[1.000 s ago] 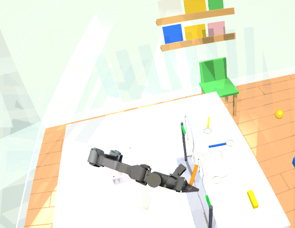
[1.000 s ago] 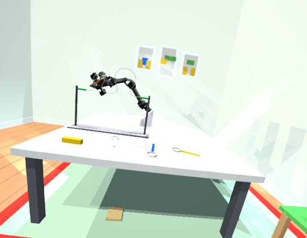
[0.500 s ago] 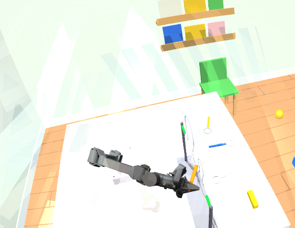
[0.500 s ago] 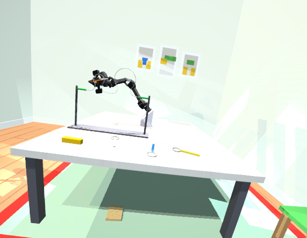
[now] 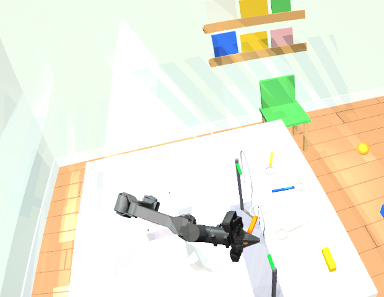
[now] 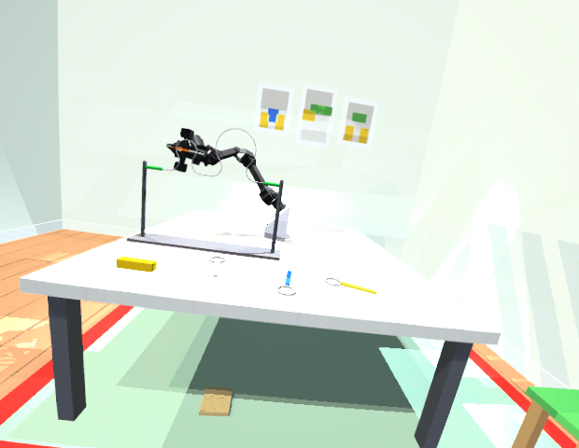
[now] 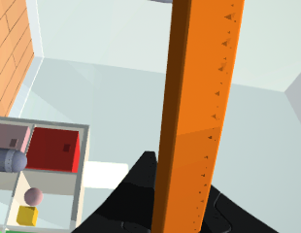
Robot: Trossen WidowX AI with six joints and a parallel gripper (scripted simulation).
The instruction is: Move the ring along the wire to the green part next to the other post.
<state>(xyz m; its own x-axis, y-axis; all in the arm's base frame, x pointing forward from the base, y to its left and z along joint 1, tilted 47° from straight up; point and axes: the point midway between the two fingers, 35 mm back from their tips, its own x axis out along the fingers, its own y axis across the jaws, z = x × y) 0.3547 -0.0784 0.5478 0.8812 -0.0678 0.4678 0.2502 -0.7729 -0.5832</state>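
Right now my gripper tip is 90 mm to the right of the orange-handled ring and 10 mm above it. The rest, counted from my gripper tip: blue-handled ring: 240 mm ahead, 580 mm to the left, 400 mm below; then yellow block: 310 mm ahead, 110 mm to the left, 390 mm below; then white-handled ring: 180 mm ahead, 320 mm to the left, 400 mm below.
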